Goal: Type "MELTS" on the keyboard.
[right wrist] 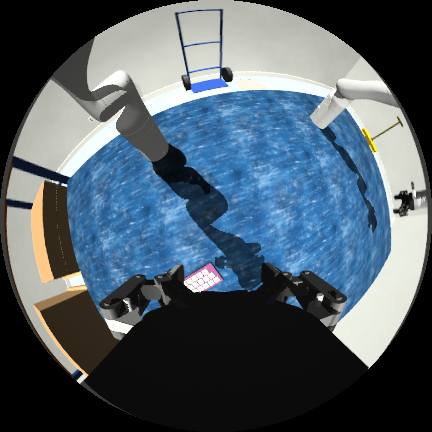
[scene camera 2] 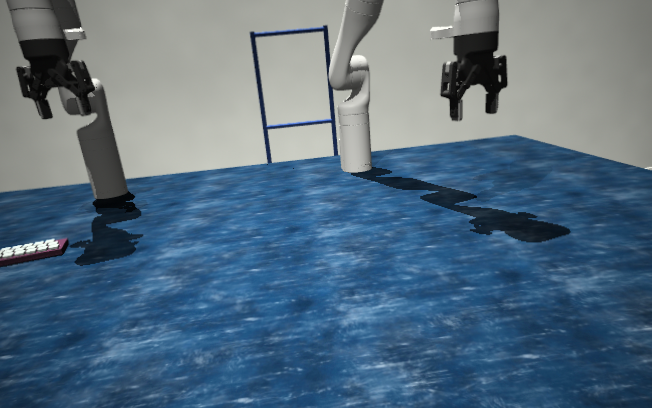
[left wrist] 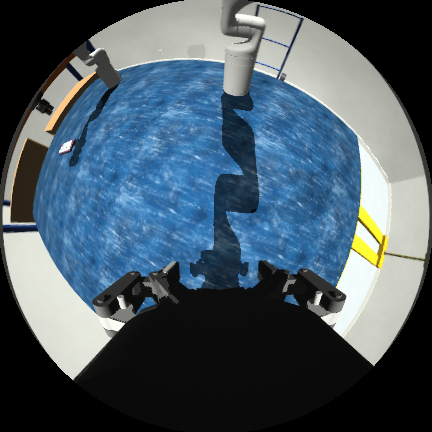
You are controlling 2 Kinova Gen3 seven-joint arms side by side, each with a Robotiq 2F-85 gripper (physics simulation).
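Seen in the pictures: left gripper, fingertip midpoint: (right wrist: 393, 203) (scene camera 2: 474, 117) (left wrist: 218, 270); right gripper, fingertip midpoint: (right wrist: 222, 273) (scene camera 2: 66, 117); left arm's base, link origin: (right wrist: 317, 121) (scene camera 2: 357, 168) (left wrist: 235, 88); right arm's base, link origin: (right wrist: 156, 149) (scene camera 2: 111, 194) (left wrist: 114, 83).
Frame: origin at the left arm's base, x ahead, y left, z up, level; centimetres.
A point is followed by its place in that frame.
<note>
The keyboard, pink with white keys (scene camera 2: 34, 250) {x 11.0, y -84.3, z 1.7 cm} (left wrist: 66, 147) {x 10.0, y -84.6, z 1.9 cm} (right wrist: 202, 280) {x 8.7, y -84.3, z 1.6 cm}, lies on the blue table top. It is cut off by the left edge of the scene view, and part of it is hidden behind the gripper body in the right wrist view. The letters on its keys are too small to read. My right gripper (scene camera 2: 65, 116) {x 4.0, y -73.0, z 25.7 cm} (right wrist: 222, 273) {x 4.0, y -73.0, z 25.7 cm} is open and empty, high above the table near the keyboard. My left gripper (scene camera 2: 474, 116) {x 52.3, y -7.3, z 19.6 cm} (left wrist: 218, 270) {x 52.3, y -7.3, z 19.6 cm} is open and empty, high above the table at the right of the scene view, far from the keyboard.
The blue table top (scene camera 2: 325, 300) {x 62.5, y -48.2, z 0.0 cm} (left wrist: 165, 165) {x 32.5, y -20.7, z 0.0 cm} (right wrist: 280, 175) {x 3.4, y -44.0, z 0.0 cm} carries both arm bases and their shadows. A blue hand truck (scene camera 2: 299, 124) (right wrist: 210, 86) stands behind the table. Brown boxes (left wrist: 29, 180) (right wrist: 62, 230) stand beyond the table's edge at the left of the wrist views.
</note>
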